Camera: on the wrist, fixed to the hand. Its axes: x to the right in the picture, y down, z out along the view.
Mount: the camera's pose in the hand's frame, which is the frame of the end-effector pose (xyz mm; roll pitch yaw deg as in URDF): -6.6 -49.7 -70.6 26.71 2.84 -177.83
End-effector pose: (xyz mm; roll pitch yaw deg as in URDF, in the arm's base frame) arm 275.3 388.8 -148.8 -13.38 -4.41 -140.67
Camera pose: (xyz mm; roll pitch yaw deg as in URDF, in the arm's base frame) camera 236.0 440.2 -206.3 40.31 6.67 42.11
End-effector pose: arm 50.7 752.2 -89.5 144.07 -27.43 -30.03
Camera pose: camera 75.3 832.3 -67.7 -119.14 26.35 146.15
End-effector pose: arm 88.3 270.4 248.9 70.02 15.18 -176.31
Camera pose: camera 116.3 222.7 182.3 -42.90 -12.16 1.72
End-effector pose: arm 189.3 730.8 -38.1 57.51 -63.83 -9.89
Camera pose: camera 262.7 751.4 -79.2 -33.74 67.15 166.94
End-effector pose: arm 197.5 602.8 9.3 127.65 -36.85 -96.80
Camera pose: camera 284.0 600.1 8.4 -103.67 36.75 78.74
